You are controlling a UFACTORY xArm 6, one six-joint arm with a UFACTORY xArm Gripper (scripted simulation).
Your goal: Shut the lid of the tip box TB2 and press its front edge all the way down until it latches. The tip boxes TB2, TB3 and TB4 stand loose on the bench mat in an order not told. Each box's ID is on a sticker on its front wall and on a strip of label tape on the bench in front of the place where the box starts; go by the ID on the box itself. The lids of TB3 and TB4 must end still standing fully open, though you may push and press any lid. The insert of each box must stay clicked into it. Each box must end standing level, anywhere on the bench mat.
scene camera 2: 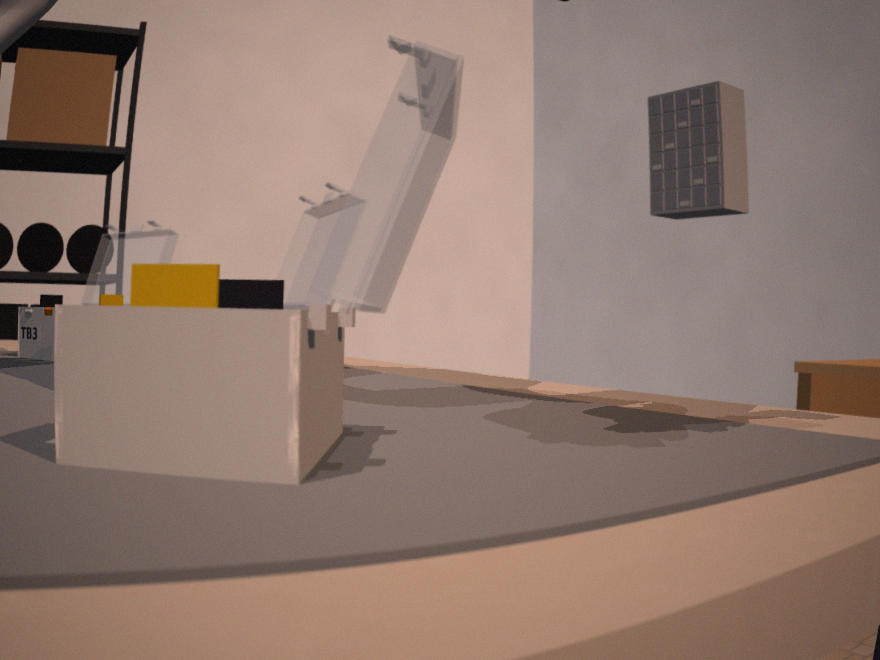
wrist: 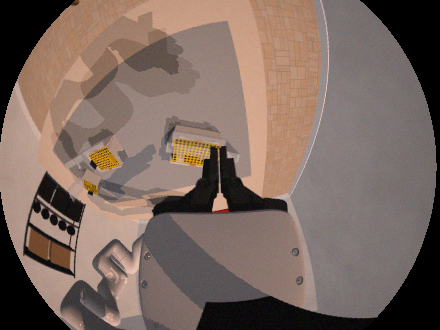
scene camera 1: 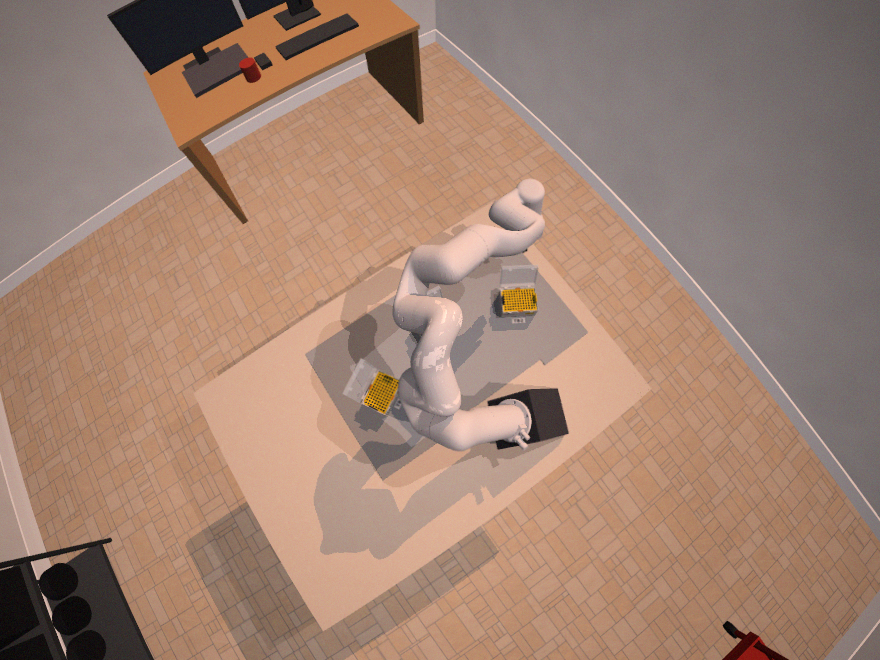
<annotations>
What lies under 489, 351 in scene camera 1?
A grey bench mat.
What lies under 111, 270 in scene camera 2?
A box marked TB3.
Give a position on a yellow insert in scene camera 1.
At 524, 299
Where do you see a box marked TB3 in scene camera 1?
358, 385
</annotations>
